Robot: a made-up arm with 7 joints. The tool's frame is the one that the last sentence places.
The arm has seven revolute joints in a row. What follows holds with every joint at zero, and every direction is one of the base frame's.
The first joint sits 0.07 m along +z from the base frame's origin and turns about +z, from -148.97 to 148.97 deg.
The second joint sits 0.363 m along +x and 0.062 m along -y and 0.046 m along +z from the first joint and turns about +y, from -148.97 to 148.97 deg.
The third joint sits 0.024 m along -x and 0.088 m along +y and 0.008 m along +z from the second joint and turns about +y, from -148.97 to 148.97 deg.
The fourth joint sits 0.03 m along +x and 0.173 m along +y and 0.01 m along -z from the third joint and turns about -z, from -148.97 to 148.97 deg.
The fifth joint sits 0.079 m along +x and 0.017 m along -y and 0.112 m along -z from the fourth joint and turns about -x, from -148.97 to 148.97 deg.
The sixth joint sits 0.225 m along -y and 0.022 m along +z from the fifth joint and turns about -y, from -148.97 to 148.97 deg.
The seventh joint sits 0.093 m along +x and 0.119 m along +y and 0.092 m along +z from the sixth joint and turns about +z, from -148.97 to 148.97 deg.
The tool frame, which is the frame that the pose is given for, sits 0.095 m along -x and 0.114 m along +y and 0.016 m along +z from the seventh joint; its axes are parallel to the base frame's.
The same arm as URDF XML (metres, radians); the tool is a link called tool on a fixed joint. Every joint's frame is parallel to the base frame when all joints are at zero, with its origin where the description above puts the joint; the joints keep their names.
<robot name="arm">
  <joint name="joint 1" type="revolute">
    <parent link="base"/>
    <child link="link1"/>
    <origin xyz="0 0 0.07"/>
    <axis xyz="0 0 1"/>
    <limit lower="-2.6" upper="2.6"/>
  </joint>
  <joint name="joint 2" type="revolute">
    <parent link="link1"/>
    <child link="link2"/>
    <origin xyz="0.363 -0.062 0.046"/>
    <axis xyz="0 1 0"/>
    <limit lower="-2.6" upper="2.6"/>
  </joint>
  <joint name="joint 3" type="revolute">
    <parent link="link2"/>
    <child link="link3"/>
    <origin xyz="-0.024 0.088 0.008"/>
    <axis xyz="0 1 0"/>
    <limit lower="-2.6" upper="2.6"/>
  </joint>
  <joint name="joint 4" type="revolute">
    <parent link="link3"/>
    <child link="link4"/>
    <origin xyz="0.03 0.173 -0.01"/>
    <axis xyz="0 0 -1"/>
    <limit lower="-2.6" upper="2.6"/>
  </joint>
  <joint name="joint 5" type="revolute">
    <parent link="link4"/>
    <child link="link5"/>
    <origin xyz="0.079 -0.017 -0.112"/>
    <axis xyz="-1 0 0"/>
    <limit lower="-2.6" upper="2.6"/>
  </joint>
  <joint name="joint 6" type="revolute">
    <parent link="link5"/>
    <child link="link6"/>
    <origin xyz="0 -0.225 0.022"/>
    <axis xyz="0 -1 0"/>
    <limit lower="-2.6" upper="2.6"/>
  </joint>
  <joint name="joint 7" type="revolute">
    <parent link="link6"/>
    <child link="link7"/>
    <origin xyz="0.093 0.119 0.092"/>
    <axis xyz="0 0 1"/>
    <limit lower="-2.6" upper="2.6"/>
  </joint>
  <joint name="tool_joint" type="fixed">
    <parent link="link7"/>
    <child link="tool"/>
    <origin xyz="-0.095 0.114 0.016"/>
  </joint>
  <link name="base"/>
  <link name="link1"/>
  <link name="link2"/>
  <link name="link3"/>
  <link name="link4"/>
  <link name="link5"/>
  <link name="link6"/>
  <link name="link7"/>
  <link name="tool"/>
</robot>

